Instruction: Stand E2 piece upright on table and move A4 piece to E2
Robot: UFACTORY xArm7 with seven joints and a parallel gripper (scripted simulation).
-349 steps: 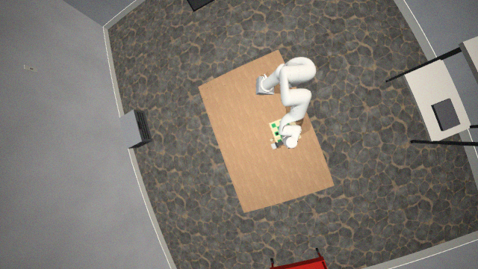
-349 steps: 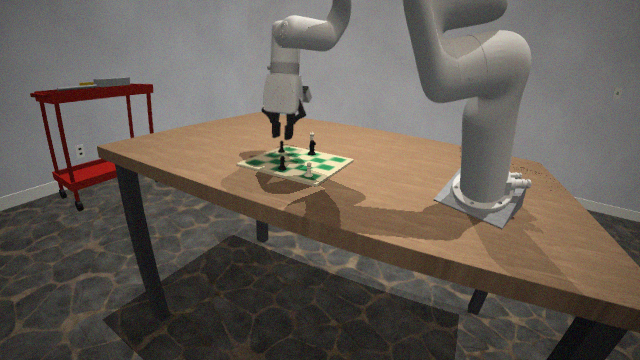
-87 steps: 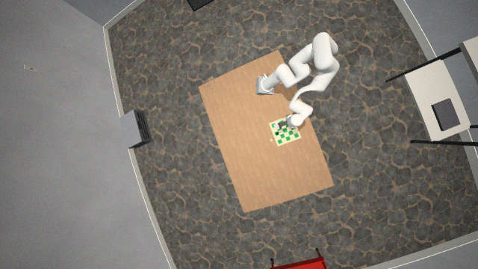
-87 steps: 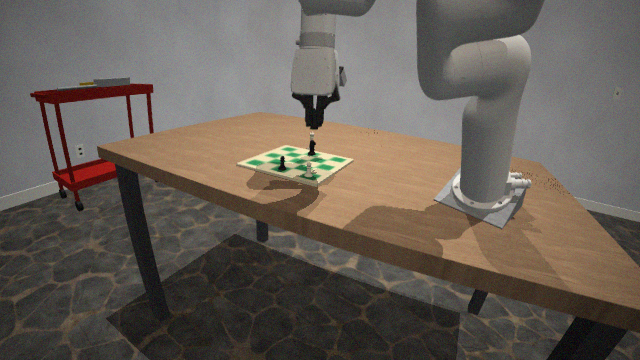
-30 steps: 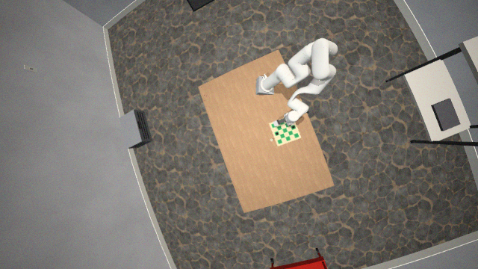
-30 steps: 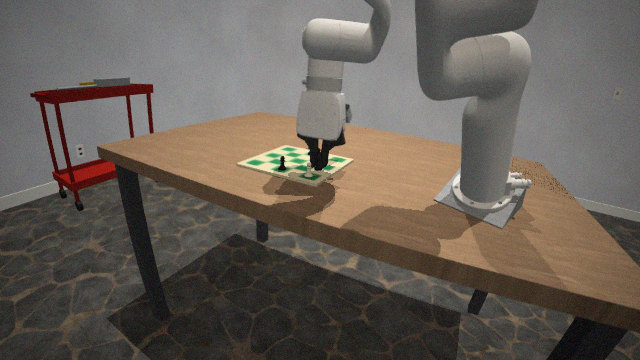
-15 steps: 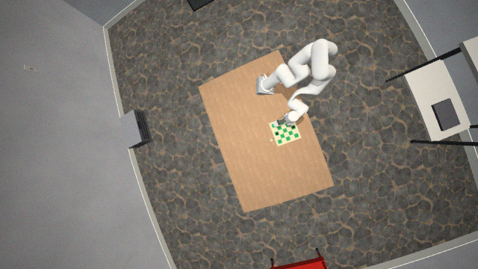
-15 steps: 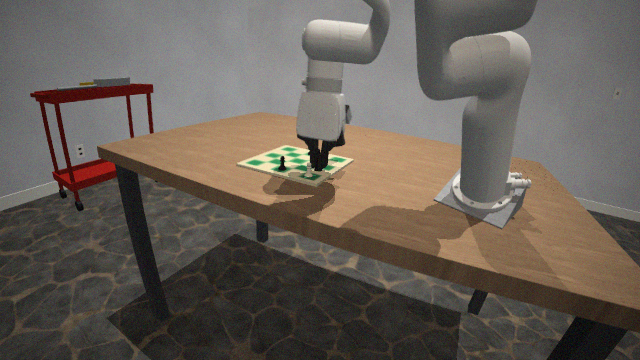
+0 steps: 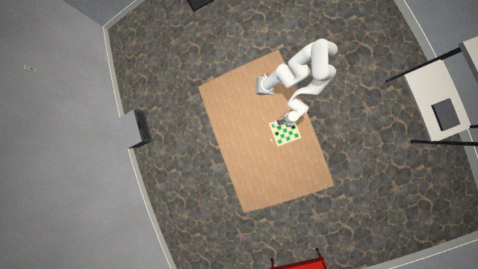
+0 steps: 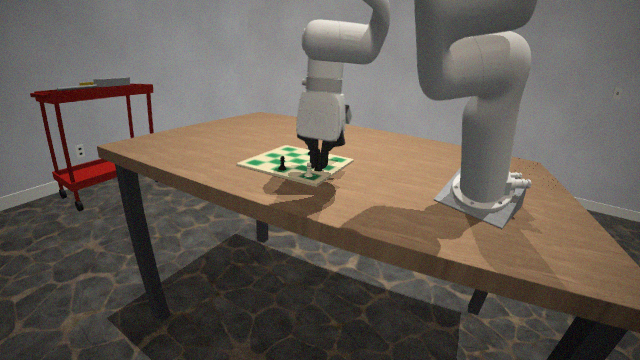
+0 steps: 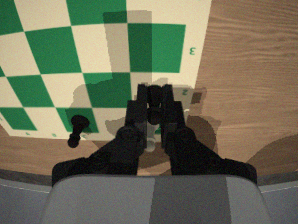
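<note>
The white pawn lies 10 mm ahead of my hand, 40 mm to the left of it and 20 mm below it. Also, from my hand: black piece (70 mm ahead, 120 mm to the right, 10 mm below); cream chessboard (70 mm ahead, 50 mm to the right, 30 mm below); white piece (90 mm ahead, 190 mm to the right, 10 mm below).
</note>
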